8 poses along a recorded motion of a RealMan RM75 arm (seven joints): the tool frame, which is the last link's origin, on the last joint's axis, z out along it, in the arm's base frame.
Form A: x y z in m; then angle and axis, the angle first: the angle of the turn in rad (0 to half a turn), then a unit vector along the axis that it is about.
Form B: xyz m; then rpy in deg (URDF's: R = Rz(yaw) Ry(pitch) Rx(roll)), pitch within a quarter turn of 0, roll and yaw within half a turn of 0. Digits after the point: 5 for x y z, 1 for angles.
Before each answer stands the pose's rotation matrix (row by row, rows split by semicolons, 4 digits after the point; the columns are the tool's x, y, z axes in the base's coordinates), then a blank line. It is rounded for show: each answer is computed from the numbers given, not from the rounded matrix.
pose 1, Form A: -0.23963, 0.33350, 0.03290, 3.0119, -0.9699, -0.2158, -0.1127
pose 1, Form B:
0.8820 0.4314 0.1898; 0.4023 -0.8989 0.1739; 0.2456 -0.0770 -0.9663

-0.23963, 0.33350, 0.03290, -175.4, -14.2, 24.5
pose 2, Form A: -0.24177, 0.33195, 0.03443, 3.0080, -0.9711, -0.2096, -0.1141
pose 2, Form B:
0.8866 0.4205 0.1927; 0.3901 -0.9036 0.1770; 0.2485 -0.0817 -0.9652

-0.24177, 0.33195, 0.03443, -175.2, -14.4, 23.7
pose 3, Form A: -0.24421, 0.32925, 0.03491, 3.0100, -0.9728, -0.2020, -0.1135
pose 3, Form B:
0.8931 0.4062 0.1934; 0.3764 -0.9101 0.1733; 0.2464 -0.0820 -0.9657

-0.24421, 0.32925, 0.03491, -175.1, -14.3, 22.9
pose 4, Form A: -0.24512, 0.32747, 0.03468, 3.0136, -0.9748, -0.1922, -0.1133
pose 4, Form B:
0.9009 0.3876 0.1955; 0.3587 -0.9182 0.1678; 0.2445 -0.0811 -0.9663

-0.24512, 0.32747, 0.03468, -175.2, -14.2, 21.7
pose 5, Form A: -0.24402, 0.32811, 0.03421, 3.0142, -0.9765, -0.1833, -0.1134
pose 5, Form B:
0.9075 0.3709 0.1973; 0.3421 -0.9250 0.1655; 0.2439 -0.0827 -0.9663

-0.24402, 0.32811, 0.03421, -175.1, -14.1, 20.7
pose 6, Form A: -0.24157, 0.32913, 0.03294, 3.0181, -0.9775, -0.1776, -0.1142
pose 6, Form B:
0.9112 0.3599 0.2005; 0.3318 -0.9295 0.1608; 0.2443 -0.0800 -0.9664

-0.24157, 0.32913, 0.03294, -175.3, -14.1, 20.0
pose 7, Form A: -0.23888, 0.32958, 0.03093, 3.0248, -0.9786, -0.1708, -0.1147
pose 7, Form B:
0.9156 0.3465 0.2038; 0.3198 -0.9350 0.1531; 0.2436 -0.0750 -0.9670

-0.23888, 0.32958, 0.03093, -175.6, -14.1, 19.3
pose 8, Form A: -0.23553, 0.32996, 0.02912, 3.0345, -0.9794, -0.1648, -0.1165
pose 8, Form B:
0.9188 0.3344 0.2099; 0.3094 -0.9401 0.1430; 0.2452 -0.0664 -0.9672

-0.23553, 0.32996, 0.02912, -176.1, -14.2, 18.6
